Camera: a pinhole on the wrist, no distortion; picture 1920 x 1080 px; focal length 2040.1 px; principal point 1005.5 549.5 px. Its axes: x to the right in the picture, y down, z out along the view. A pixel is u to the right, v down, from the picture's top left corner.
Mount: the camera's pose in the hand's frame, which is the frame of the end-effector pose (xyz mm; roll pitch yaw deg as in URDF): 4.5 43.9 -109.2 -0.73 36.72 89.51
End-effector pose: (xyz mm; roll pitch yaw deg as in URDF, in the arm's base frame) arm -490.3 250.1 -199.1 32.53 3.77 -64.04
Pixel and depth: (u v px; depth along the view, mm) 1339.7 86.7 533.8
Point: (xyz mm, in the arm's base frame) -224.9 210.3 250.4
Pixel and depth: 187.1 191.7 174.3
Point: -437.9 230.6 -90.8
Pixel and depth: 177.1 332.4 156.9
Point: -439.9 246.1 -107.8
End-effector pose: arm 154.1 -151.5 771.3 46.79 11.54 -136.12
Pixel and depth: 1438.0 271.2 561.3
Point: 111.5 -370.2 1276.2
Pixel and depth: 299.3 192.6 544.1
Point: -97.9 -155.6 1203.7
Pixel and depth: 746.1 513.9 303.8
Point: 125.8 -204.3 1014.4
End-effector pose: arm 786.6 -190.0 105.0 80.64 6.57 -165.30
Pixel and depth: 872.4 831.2 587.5
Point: 737.0 127.2 533.6
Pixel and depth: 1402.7 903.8 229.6
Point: 794.4 -175.8 329.7
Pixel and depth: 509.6 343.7 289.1
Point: 701.7 -71.1 285.3
